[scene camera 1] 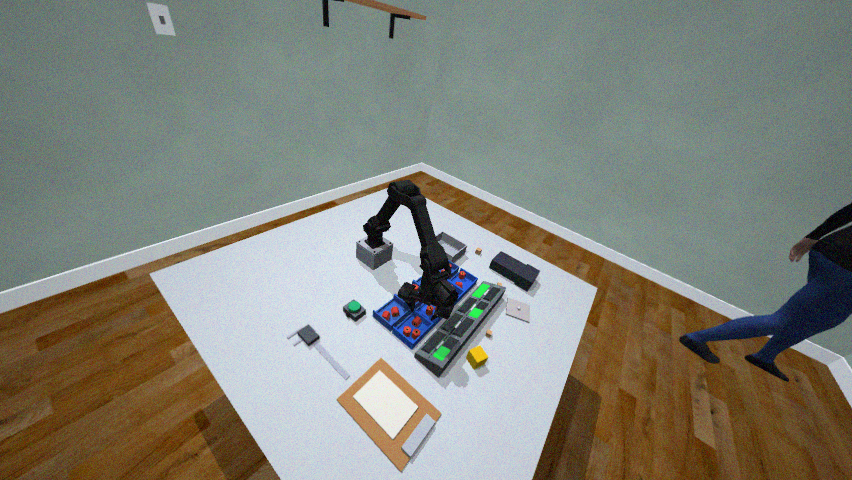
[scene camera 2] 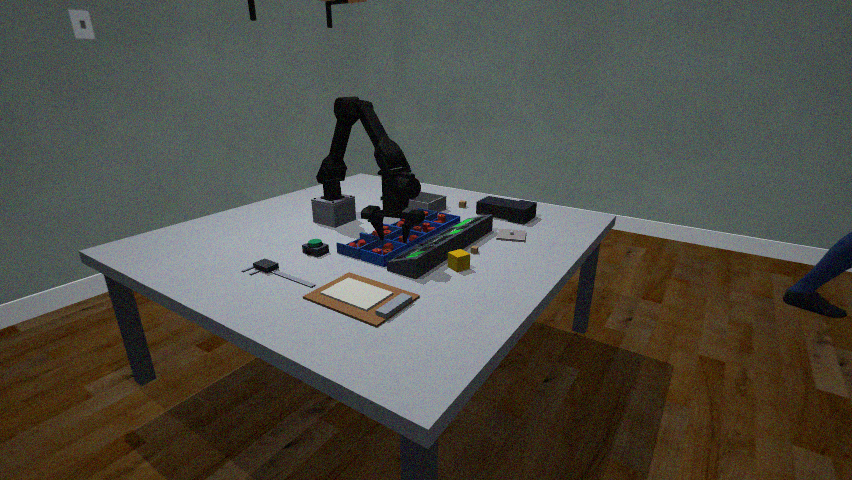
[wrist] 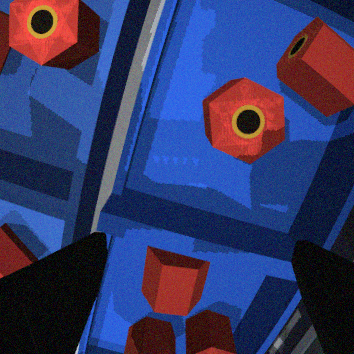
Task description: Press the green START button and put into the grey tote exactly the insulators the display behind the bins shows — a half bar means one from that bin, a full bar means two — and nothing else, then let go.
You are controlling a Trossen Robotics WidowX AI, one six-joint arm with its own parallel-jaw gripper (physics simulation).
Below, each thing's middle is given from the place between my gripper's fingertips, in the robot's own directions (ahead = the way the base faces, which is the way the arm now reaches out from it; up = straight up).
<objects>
My gripper is now 6 cm short of the black box [scene camera 2: 521, 212] and 53 cm to the right of it.
</objects>
